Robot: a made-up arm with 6 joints.
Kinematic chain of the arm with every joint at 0, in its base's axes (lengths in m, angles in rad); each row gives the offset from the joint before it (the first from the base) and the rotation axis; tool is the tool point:
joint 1: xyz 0 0 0.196 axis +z
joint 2: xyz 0 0.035 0 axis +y
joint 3: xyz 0 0 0.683 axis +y
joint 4: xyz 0 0 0.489 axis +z
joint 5: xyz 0 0 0 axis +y
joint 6: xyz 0 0 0.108 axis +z
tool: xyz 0 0 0
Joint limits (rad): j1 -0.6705..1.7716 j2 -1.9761..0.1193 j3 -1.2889..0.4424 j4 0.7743..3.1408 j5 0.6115..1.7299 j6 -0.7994..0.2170
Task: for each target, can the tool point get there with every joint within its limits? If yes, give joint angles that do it. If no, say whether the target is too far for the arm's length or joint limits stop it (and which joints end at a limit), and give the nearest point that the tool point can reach.
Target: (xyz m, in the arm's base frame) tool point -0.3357 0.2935 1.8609
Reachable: no: too far | nearest point -0.2463 0.2154 1.4176 | short by 0.459 m
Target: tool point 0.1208 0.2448 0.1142
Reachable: no: joint limits stop it (at a limit: joint 1, joint 3, joint 5) | nearest point -0.3436 0.3668 -0.5117 | short by 0.789 m
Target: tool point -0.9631 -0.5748 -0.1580
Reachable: yes | joints 0.6636 -1.8061 -0.1259 1.7915 1.5756 -0.6163
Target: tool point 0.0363 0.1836 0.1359
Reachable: no: joint limits stop it (at a limit: joint 1, joint 3, joint 5) | nearest point -0.5166 0.4840 -0.2991 | short by 0.765 m
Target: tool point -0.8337 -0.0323 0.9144
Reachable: yes | joints 0.1582 -0.5004 -0.6716 2.4913 1.3970 -0.2973
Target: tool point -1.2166 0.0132 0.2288
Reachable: yes | joints 0.0713 -1.4809 0.0021 2.4434 1.2070 -0.4552
